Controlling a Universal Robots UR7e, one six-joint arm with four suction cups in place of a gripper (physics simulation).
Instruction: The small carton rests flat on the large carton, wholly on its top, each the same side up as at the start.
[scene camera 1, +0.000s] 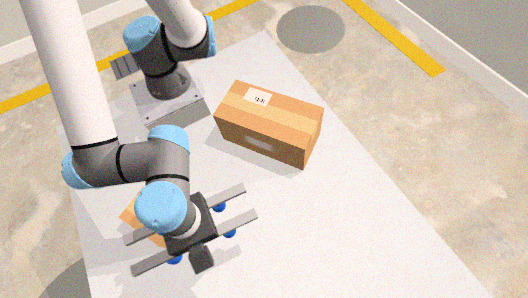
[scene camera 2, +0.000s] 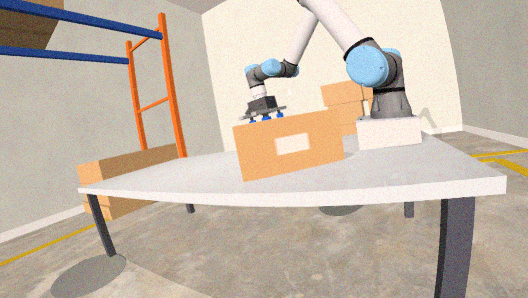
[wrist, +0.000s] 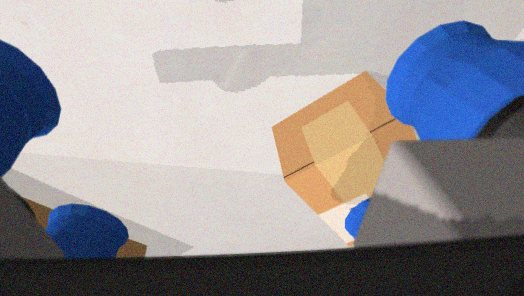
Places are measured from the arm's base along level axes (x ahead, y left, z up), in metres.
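Where they show: hand, tool point: (wrist: 231, 169); arm's base, link origin: (scene camera 1: 170, 84) (scene camera 2: 391, 116).
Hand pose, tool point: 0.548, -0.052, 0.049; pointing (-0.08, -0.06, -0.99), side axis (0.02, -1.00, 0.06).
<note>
Each offset is from my tool point to the top centre of the thing, as dx, dy, dz. "spot": to the spot under its first point.
The small carton @[-0.122, -0.129, -0.067] (scene camera 1: 129, 216) (wrist: 295, 142) lies on the table, largely hidden by the wrist and a gripper bar in scene camera 1. It does not show in scene camera 2. In the wrist view its taped top and part of a white label show at the right. The large carton @[-0.240, +0.302, +0.009] (scene camera 1: 265, 116) (scene camera 2: 320, 141) stands on the table near the robot base, with tape and a label on top; a brown strip of it @[spot: -0.292, +0.160, -0.130] (wrist: 134, 249) shows at the wrist view's lower left. My gripper (scene camera 1: 199, 233) (scene camera 2: 266, 118) is open, its blue cups holding nothing, above the table between the cartons, partly over the small one.
The robot base (scene camera 1: 167, 107) (scene camera 2: 389, 132) stands on the white table (scene camera 1: 350, 240) (scene camera 2: 390, 195), beside the large carton. An orange and blue rack (scene camera 2: 172, 100) and stacked cartons (scene camera 2: 140, 162) stand beyond the table at the left. More stacked cartons (scene camera 2: 342, 95) stand behind the base.
</note>
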